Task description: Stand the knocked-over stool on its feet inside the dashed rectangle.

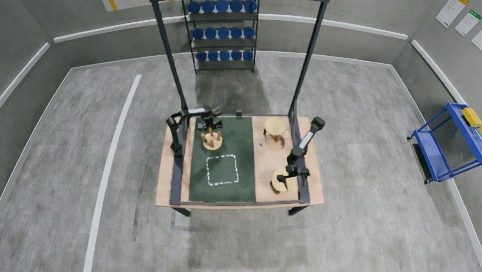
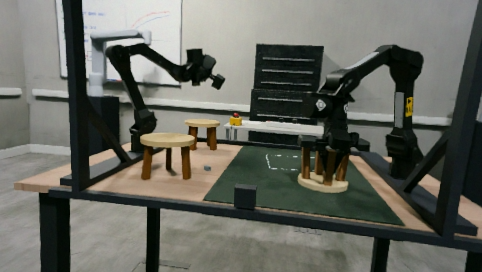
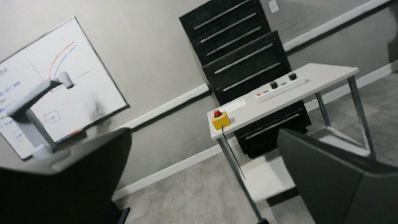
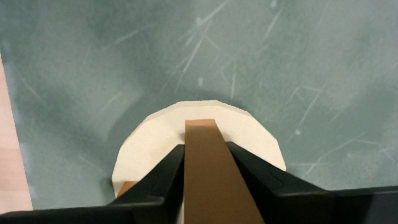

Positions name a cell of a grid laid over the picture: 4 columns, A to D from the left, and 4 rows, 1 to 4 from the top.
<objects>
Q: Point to a stool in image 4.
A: C4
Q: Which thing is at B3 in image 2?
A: A stool.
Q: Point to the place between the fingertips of my left gripper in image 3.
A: At C3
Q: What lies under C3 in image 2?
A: A stool.
</objects>
